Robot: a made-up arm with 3 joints.
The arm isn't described. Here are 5 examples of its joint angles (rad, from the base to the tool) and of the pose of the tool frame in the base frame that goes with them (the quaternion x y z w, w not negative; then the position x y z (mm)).
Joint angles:
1: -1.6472 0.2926 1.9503
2: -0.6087 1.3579 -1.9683
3: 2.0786 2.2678 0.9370
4: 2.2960 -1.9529 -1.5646
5: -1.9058 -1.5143 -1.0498
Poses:
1: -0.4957 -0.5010 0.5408 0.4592 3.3 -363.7 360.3
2: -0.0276 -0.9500 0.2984 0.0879 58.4 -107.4 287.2
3: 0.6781 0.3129 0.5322 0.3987 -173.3 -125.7 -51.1
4: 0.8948 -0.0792 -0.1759 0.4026 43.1 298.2 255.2
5: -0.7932 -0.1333 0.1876 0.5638 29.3 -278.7 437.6
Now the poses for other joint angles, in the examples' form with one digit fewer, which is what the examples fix.
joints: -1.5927 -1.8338 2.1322
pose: -0.286 0.641 -0.655 0.280 232 70 331
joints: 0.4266 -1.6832 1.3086
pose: 0.016 -0.975 -0.211 0.073 363 -95 43
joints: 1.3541 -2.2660 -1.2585
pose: 0.549 -0.376 -0.302 0.683 159 230 -14
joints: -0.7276 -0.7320 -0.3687
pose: -0.350 -0.169 0.064 0.919 -91 -377 -17
